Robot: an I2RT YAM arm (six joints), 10 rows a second.
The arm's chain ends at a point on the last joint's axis. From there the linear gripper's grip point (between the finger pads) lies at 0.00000 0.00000 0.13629 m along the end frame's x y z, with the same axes.
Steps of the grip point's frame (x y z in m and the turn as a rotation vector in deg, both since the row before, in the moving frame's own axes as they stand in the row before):
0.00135 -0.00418 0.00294 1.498 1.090 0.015
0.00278 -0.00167 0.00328 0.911 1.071 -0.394
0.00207 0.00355 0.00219 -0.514 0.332 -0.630
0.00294 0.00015 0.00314 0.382 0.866 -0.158
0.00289 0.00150 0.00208 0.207 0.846 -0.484
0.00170 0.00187 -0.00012 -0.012 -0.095 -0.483
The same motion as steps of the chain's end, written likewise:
-0.00124 -0.00062 0.00301 1.498 1.090 0.015
0.00024 0.00051 0.00332 0.911 1.071 -0.394
0.00127 0.00233 0.00220 -0.514 0.332 -0.630
0.00088 0.00106 0.00316 0.382 0.866 -0.158
0.00088 0.00200 0.00210 0.207 0.846 -0.484
0.00193 0.00184 -0.00012 -0.012 -0.095 -0.483

